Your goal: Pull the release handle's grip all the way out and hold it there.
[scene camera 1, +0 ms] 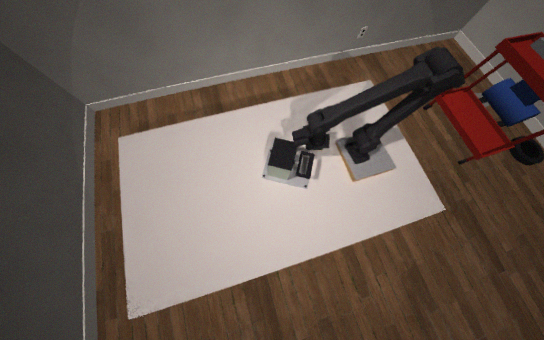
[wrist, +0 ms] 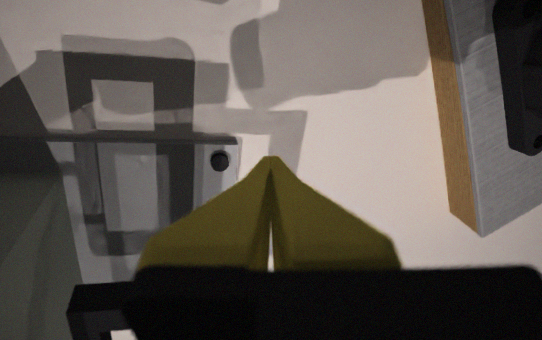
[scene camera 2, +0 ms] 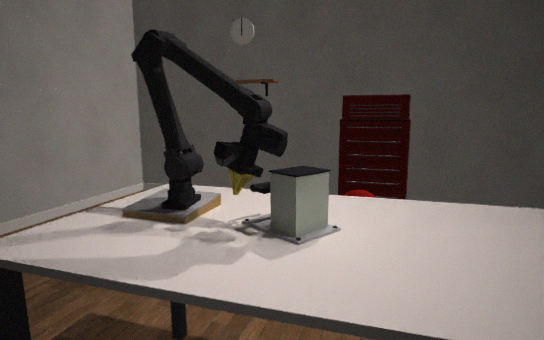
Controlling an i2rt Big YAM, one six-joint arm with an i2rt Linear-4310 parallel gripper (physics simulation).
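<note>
A pale green box [scene camera 1: 281, 172] [scene camera 2: 300, 202] [wrist: 22, 240] with a black top stands on a grey base plate [scene camera 1: 295, 182] [scene camera 2: 320, 234]. The release handle's black frame-shaped grip [scene camera 1: 311, 166] [scene camera 2: 260, 188] is on the side of the box facing the arm's base. Part of what looks like the grip [wrist: 95, 295] shows at the lower left in the wrist view. My gripper [scene camera 2: 236, 192] [wrist: 270, 169] is shut, its yellow fingertips together with nothing between them. It points down, apart from the grip on its arm-base side. In scene camera 1 the fingertips are hidden under the wrist.
The arm's base stands on a grey, wood-edged board [scene camera 1: 377, 167] [scene camera 2: 200, 212] [wrist: 462, 150] on the white table [scene camera 1: 210, 225] [scene camera 2: 400, 280]. A bolt head [wrist: 220, 161] sits at the base plate's corner. A red cart [scene camera 1: 467, 120] and a red tool cabinet [scene camera 2: 375, 145] stand away from the table.
</note>
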